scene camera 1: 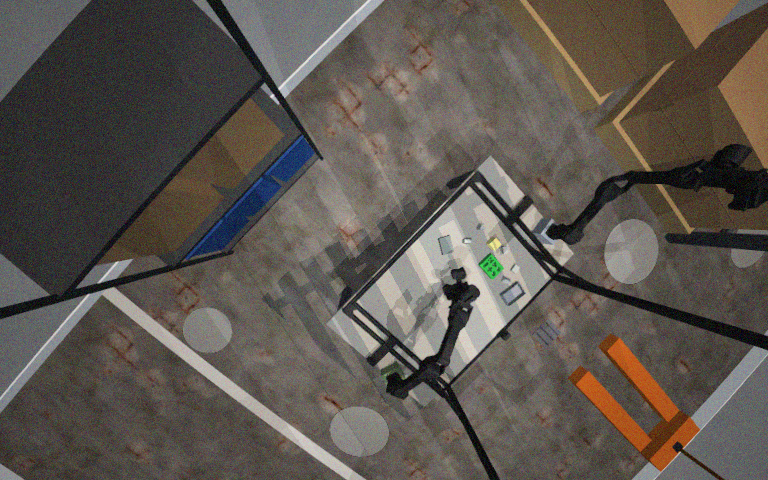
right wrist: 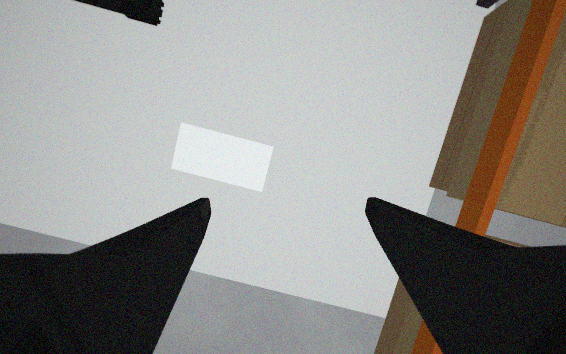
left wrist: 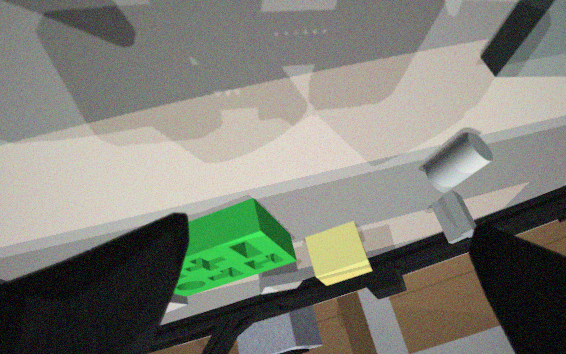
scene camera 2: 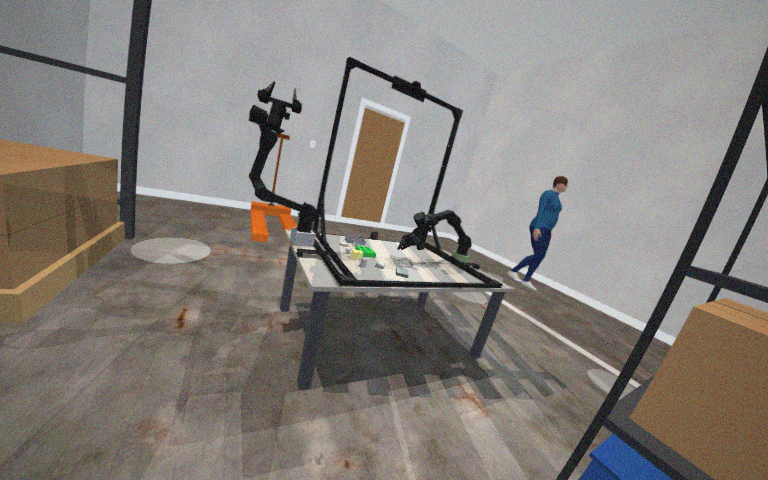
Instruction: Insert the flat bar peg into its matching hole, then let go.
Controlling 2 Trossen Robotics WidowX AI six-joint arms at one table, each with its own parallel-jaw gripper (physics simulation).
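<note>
The green block (scene camera 1: 491, 266) (scene camera 2: 366, 250) (left wrist: 236, 242) with shaped holes lies on the table (scene camera 1: 411, 286) (scene camera 2: 430, 273) beside a yellow block (scene camera 1: 494, 244) (scene camera 2: 356, 254) (left wrist: 336, 251). Several small grey pegs (scene camera 1: 467, 240) (scene camera 1: 515, 268) lie around them; I cannot tell which is the flat bar. My left gripper (scene camera 1: 457, 274) (scene camera 2: 404, 245) is open and empty, low over the table a little short of the green block. My right gripper (scene camera 2: 283, 93) (right wrist: 289, 204) is open and empty, raised high off the table's side and facing the wall.
A black camera frame (scene camera 1: 449, 200) (scene camera 2: 334, 143) runs around and over the table. Two flat grey plates (scene camera 1: 445, 244) (scene camera 1: 513, 293) lie on it. A person (scene camera 2: 545, 224) walks by the far wall. Orange parts (scene camera 1: 596, 391) (scene camera 2: 259, 220) lie on the floor.
</note>
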